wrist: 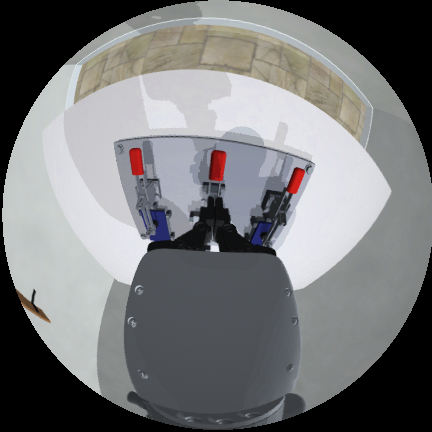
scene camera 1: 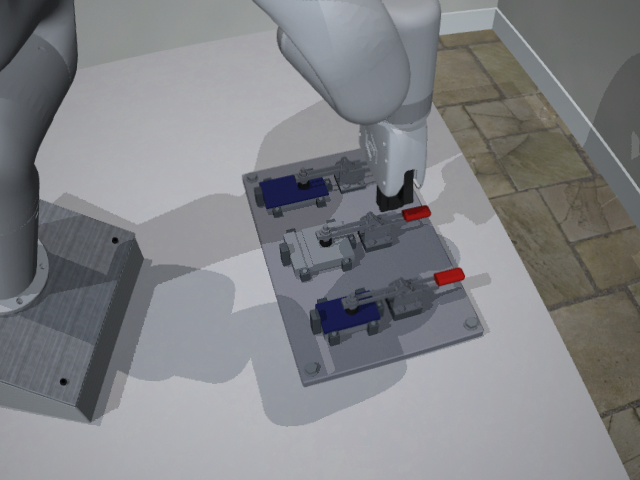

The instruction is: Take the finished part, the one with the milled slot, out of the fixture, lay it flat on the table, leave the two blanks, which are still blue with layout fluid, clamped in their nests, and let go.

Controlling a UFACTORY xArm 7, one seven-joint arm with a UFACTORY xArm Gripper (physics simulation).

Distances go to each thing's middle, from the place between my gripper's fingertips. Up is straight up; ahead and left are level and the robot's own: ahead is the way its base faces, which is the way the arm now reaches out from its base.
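Positions relative to my hand: finished part (scene camera 1: 305,251), 100 mm behind and 50 mm below; fixture plate (scene camera 1: 416,251), 50 mm behind and 70 mm below.
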